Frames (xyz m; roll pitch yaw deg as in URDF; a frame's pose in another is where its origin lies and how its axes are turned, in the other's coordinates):
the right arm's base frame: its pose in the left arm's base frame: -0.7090 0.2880 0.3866 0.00 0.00 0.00
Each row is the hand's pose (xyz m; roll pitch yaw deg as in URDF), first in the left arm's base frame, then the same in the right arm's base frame.
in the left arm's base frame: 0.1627 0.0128 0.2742 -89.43 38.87 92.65
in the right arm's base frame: 0.8717 -0.2752 -0.1124 -89.43 38.87 92.65
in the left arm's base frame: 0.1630 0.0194 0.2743 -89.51 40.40 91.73
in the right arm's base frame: 0.8720 -0.2686 -0.1123 -89.51 40.40 91.73
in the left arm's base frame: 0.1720 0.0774 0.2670 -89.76 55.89 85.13
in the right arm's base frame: 0.8810 -0.2106 -0.1196 -89.76 55.89 85.13
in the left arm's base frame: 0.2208 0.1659 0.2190 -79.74 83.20 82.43
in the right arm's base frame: 0.9298 -0.1221 -0.1676 -79.74 83.20 82.43
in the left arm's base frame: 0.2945 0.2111 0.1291 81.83 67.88 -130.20
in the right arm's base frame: 1.0035 -0.0769 -0.2575 81.83 67.88 -130.20
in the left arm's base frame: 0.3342 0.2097 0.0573 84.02 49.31 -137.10
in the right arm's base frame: 1.0432 -0.0783 -0.3293 84.02 49.31 -137.10
